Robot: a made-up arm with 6 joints.
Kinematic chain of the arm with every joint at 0, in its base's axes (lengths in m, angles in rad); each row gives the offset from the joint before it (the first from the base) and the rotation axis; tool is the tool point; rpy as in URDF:
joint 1: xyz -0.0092 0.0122 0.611 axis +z
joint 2: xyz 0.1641 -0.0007 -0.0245 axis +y
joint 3: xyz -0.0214 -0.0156 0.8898 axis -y
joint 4: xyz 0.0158 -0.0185 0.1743 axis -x
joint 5: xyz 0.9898 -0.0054 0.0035 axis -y
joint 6: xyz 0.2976 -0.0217 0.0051 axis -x
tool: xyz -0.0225 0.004 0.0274 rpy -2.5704 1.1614 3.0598
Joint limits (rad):
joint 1: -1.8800..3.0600
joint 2: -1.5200..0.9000
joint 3: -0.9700..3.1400
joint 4: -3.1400..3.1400
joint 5: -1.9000..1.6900
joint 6: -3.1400..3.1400
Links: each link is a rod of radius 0.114 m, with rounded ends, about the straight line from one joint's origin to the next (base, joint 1, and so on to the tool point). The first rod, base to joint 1, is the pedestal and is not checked.
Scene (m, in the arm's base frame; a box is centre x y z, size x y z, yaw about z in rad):
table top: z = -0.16
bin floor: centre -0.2 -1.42 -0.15 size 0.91 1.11 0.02 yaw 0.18
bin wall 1: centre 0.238 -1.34 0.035 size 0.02 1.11 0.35 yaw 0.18
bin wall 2: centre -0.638 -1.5 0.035 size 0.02 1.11 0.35 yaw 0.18
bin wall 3: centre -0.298 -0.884 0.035 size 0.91 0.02 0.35 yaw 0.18
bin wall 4: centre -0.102 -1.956 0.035 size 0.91 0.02 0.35 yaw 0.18
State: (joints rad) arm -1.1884 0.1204 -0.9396 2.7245 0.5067 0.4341
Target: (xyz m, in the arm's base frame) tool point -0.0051 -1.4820 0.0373
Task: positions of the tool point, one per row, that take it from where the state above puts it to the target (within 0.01 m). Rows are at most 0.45 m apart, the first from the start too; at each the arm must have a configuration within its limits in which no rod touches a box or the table.
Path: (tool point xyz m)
1: 0.2420 -1.1626 0.4937
2: -0.0051 -1.4820 0.6069
3: -0.0047 -1.5128 0.3280
4: -0.0051 -1.4820 0.0373

